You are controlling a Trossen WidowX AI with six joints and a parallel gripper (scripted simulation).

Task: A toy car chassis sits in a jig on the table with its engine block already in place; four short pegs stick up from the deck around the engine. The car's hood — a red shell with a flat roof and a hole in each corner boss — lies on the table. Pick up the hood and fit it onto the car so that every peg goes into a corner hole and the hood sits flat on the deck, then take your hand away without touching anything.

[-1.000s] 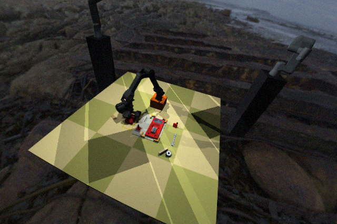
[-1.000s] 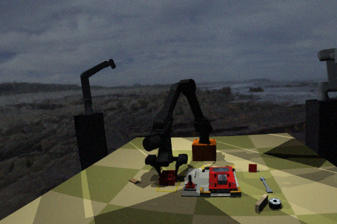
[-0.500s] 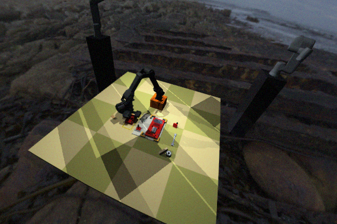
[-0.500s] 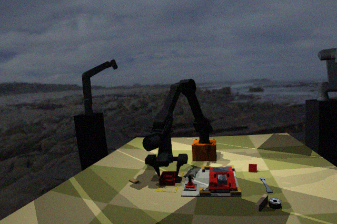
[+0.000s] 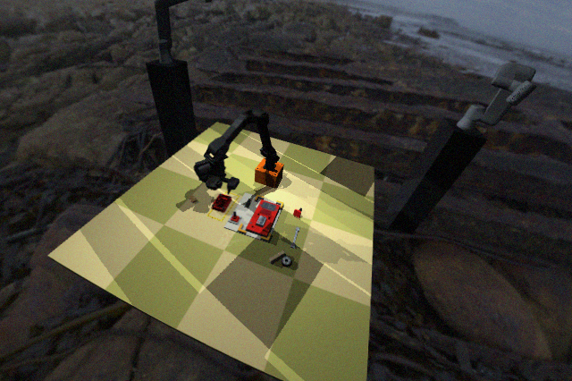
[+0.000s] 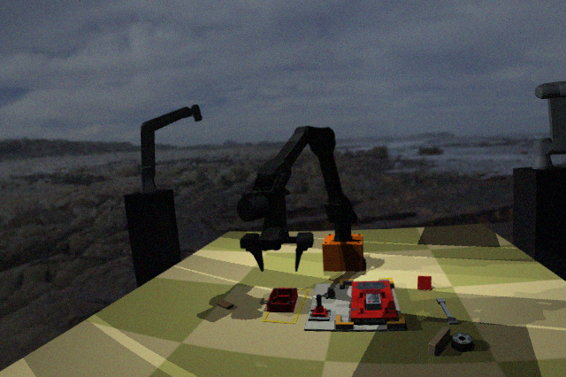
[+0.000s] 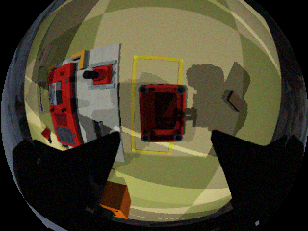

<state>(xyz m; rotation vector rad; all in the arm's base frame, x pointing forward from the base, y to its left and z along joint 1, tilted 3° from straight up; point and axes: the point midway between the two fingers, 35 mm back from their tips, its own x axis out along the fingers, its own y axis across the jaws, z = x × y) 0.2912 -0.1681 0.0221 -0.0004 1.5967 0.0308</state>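
My gripper tip is 9 cm above the red hood. Round my gripper tip: grey engine block 5 cm ahead, 24 cm to the left, 7 cm below; red upright piece 7 cm ahead, 10 cm to the left, 6 cm below; tan block 2 cm ahead, 16 cm to the right, 9 cm below.
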